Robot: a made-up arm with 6 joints.
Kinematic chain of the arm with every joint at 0, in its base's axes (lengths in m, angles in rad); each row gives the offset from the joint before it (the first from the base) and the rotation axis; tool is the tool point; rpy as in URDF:
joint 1: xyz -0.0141 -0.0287 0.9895 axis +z
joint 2: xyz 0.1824 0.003 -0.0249 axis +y
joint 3: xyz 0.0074 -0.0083 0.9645 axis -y
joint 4: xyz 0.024 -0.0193 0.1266 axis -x
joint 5: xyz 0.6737 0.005 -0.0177 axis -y
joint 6: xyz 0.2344 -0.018 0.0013 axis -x
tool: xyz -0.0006 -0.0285 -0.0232 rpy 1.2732 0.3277 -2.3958
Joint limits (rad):
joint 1: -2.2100..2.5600
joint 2: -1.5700..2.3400
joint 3: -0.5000..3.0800
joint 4: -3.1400..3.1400
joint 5: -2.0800..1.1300
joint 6: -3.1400..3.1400
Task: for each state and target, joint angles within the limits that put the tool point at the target. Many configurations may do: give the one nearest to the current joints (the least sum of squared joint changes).
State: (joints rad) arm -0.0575 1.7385 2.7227 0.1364 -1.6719 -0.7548
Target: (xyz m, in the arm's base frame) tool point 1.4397 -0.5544 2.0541
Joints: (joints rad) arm -0.2986 1.0896 2.1113 0.1436 -0.8941 -0.7343
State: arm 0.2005 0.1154 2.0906 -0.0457 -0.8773 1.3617
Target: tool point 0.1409 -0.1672 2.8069
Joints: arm -0.2168 0.1060 1.8129 0.2430 -0.7077 1.3418
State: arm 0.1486 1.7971 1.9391 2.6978 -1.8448 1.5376
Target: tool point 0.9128 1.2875 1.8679
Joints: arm 0.9974 1.3083 1.7628 2.8374 -1.5473 1.5520
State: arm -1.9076 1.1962 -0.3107 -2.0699 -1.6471 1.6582
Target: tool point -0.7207 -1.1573 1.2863
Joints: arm -2.2100 0.6633 -0.5000 -2.7001 -2.0712 1.7143
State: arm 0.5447 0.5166 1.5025 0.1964 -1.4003 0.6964
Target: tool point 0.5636 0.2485 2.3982
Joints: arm 0.6049 0.0357 1.0560 0.1128 -1.9299 0.6124
